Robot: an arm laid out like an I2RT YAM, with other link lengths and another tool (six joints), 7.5 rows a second.
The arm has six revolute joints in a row. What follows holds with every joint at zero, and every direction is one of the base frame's.
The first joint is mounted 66.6 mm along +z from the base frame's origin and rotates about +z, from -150 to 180 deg.
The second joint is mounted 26.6 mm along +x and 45.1 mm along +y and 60.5 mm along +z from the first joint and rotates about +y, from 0 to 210 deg.
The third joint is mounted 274.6 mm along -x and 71.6 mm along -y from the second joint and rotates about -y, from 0 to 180 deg.
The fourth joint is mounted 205.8 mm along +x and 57.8 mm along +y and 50.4 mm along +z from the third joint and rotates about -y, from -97 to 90 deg.
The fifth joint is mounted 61.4 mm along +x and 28.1 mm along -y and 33.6 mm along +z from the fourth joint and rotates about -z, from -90 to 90 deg.
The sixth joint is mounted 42 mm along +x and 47.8 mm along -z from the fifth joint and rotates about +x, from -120 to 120 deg.
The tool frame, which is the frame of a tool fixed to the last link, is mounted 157 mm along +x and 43 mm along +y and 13 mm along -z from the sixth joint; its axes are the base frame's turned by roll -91.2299, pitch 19.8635 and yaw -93.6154 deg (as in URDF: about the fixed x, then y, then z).
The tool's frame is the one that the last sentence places.
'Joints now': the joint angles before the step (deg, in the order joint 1, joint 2, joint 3, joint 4, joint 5, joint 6). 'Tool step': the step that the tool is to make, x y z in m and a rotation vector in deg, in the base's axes. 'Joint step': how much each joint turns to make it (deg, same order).
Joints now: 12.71, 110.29, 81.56, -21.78, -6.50, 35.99
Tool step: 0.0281, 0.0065, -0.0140, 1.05, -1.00, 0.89
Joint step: -0.58, 6.30, 4.51, 2.91, -1.57, -0.61
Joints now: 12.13, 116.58, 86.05, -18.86, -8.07, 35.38
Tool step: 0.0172, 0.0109, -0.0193, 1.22, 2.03, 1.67
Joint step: -0.09, 6.59, 6.37, -1.56, -2.37, -0.33
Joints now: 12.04, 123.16, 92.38, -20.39, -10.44, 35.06
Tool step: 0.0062, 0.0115, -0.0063, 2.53, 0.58, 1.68
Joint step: 0.01, 2.94, 2.37, 0.59, -3.07, 0.33
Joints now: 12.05, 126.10, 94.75, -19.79, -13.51, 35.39
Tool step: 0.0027, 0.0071, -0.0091, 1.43, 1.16, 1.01
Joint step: 0.05, 2.42, 1.72, -0.06, -1.88, 0.28
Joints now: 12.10, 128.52, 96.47, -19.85, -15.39, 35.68
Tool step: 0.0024, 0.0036, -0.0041, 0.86, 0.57, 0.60
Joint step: -0.06, 1.46, 1.38, -0.27, -1.17, 0.07
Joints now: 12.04, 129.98, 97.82, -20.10, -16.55, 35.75
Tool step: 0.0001, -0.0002, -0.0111, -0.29, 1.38, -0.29
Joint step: 0.05, 1.44, 0.57, -0.45, 0.20, 0.29
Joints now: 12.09, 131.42, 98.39, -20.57, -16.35, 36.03
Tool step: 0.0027, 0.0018, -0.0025, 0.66, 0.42, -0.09
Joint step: -0.05, 1.01, 1.04, -0.16, -0.56, 0.49
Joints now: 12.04, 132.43, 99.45, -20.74, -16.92, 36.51
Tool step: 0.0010, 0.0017, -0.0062, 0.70, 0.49, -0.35
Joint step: 0.04, 0.87, -0.28, 1.06, -0.40, 0.82
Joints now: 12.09, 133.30, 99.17, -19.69, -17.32, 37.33
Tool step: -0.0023, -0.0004, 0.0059, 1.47, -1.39, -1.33
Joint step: 0.04, -2.17, -4.37, 4.43, -0.08, 1.87
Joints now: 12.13, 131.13, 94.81, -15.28, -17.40, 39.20
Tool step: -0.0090, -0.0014, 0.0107, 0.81, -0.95, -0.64
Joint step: 0.08, -3.36, -4.44, 2.46, 0.00, 0.98
